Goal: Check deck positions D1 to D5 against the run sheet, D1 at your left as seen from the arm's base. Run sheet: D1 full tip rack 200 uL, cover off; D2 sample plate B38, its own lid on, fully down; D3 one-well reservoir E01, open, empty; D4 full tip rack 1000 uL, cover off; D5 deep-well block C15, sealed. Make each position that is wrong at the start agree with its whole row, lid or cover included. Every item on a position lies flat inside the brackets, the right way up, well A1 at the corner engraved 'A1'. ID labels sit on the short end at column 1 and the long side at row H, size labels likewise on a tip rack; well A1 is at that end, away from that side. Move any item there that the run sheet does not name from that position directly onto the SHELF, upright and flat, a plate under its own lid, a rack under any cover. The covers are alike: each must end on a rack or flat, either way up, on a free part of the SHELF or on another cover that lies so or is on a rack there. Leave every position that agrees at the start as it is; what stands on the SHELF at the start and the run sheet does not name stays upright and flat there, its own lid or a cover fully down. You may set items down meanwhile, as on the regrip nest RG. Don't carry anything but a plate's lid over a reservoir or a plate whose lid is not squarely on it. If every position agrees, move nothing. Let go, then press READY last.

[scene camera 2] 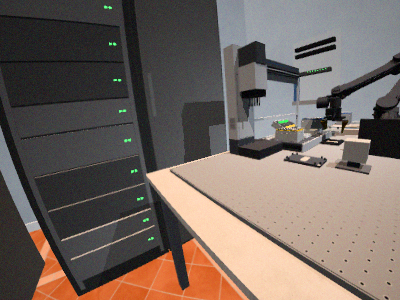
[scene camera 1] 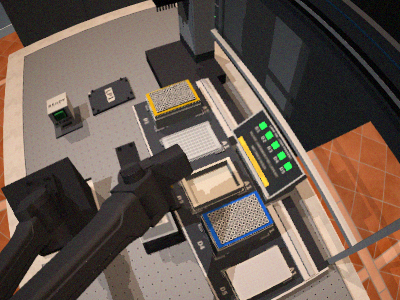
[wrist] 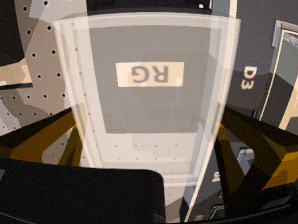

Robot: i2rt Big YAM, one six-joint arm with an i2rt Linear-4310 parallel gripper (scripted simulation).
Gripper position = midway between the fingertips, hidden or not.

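Note:
My gripper (wrist: 148,110) is visible, as is a clear lid (wrist: 148,92). Also present: a one-well reservoir (scene camera 1: 209,181), a blue-framed tip rack (scene camera 1: 231,226), a ready button box (scene camera 1: 61,102) and a yellow-rimmed tip rack (scene camera 1: 178,102); in the wrist view the yellow-rimmed tip rack is out of frame.

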